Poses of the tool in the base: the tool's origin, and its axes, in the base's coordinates. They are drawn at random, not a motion.
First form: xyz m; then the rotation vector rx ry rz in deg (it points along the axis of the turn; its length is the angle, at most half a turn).
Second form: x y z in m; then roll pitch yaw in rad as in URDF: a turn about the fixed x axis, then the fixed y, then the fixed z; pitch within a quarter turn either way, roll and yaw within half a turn. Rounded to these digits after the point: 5 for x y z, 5 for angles.
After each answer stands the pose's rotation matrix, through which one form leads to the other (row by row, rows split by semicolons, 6 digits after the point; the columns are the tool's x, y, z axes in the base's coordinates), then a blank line. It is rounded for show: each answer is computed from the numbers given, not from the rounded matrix.
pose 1, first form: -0.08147, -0.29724, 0.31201, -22.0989, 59.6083, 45.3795
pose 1, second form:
-0.08147, -0.29724, 0.31201, 0.15723, 1.07016, 0.97430
0.269626 -0.739940 0.616272; 0.397093 0.668461 0.628870; -0.877279 0.075158 0.474059

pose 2, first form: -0.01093, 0.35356, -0.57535, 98.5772, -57.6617, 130.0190
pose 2, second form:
-0.01093, 0.35356, -0.57535, -1.27254, -1.10425, -2.44865
-0.346069 -0.469092 0.812520; -0.287339 -0.771425 -0.567750; 0.893125 -0.429950 0.132178

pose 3, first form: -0.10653, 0.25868, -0.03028, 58.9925, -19.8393, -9.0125
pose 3, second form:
-0.10653, 0.25868, -0.03028, 1.07321, -0.20916, -0.29952
0.934655 -0.033502 -0.353973; -0.288627 0.509893 -0.810372; 0.207637 0.859585 0.466905

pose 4, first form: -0.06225, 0.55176, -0.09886, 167.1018, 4.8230, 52.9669
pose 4, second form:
-0.06225, 0.55176, -0.09886, 3.02714, -0.60951, 0.09375
0.816328 0.027905 0.576914; 0.076754 -0.995215 -0.060467; 0.572466 0.093641 -0.814563

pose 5, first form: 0.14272, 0.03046, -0.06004, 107.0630, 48.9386, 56.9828
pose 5, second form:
0.14272, 0.03046, -0.06004, 1.93533, -0.31133, 1.07283
0.454678 0.176516 0.872989; 0.836319 -0.421728 -0.350307; 0.306329 0.889375 -0.339374

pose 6, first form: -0.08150, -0.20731, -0.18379, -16.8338, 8.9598, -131.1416
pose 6, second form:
-0.08150, -0.20731, -0.18379, -0.21000, -0.16154, -2.28813
-0.648817 0.714968 0.260496; -0.743754 -0.668198 -0.018503; 0.160834 -0.205750 0.965298

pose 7, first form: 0.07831, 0.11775, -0.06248, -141.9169, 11.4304, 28.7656
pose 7, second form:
0.07831, 0.11775, -0.06248, -2.52792, 0.40860, -0.02963
0.917275 -0.252932 -0.307623; -0.027189 -0.810399 0.585247; -0.397325 -0.528469 -0.750236

